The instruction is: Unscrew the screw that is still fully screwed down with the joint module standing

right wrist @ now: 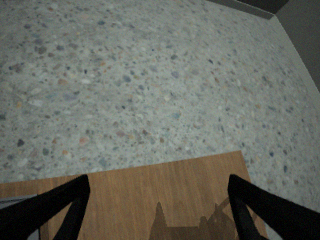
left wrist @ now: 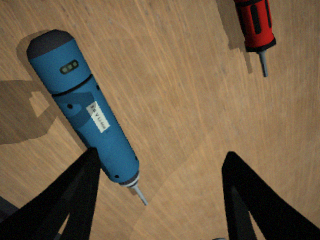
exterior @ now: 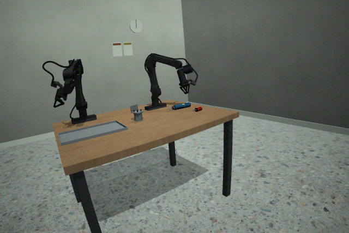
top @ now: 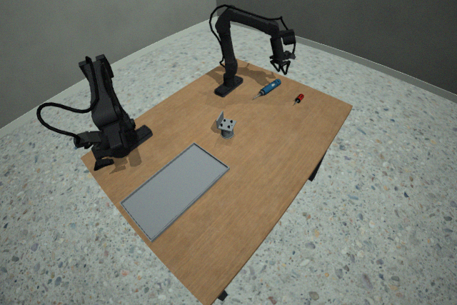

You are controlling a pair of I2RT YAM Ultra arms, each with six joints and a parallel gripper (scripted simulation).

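Now: right hand 560 mm to the right of the grey L-shaped bracket, 130 mm above it and 110 mm short of it. The rest, counted from my right hand: joint module 560 mm to the left, 170 mm below, 110 mm ahead; flat grey tray 210 mm to the left, 200 mm below, 180 mm ahead; screw 560 mm to the left, 140 mm below, 90 mm ahead.
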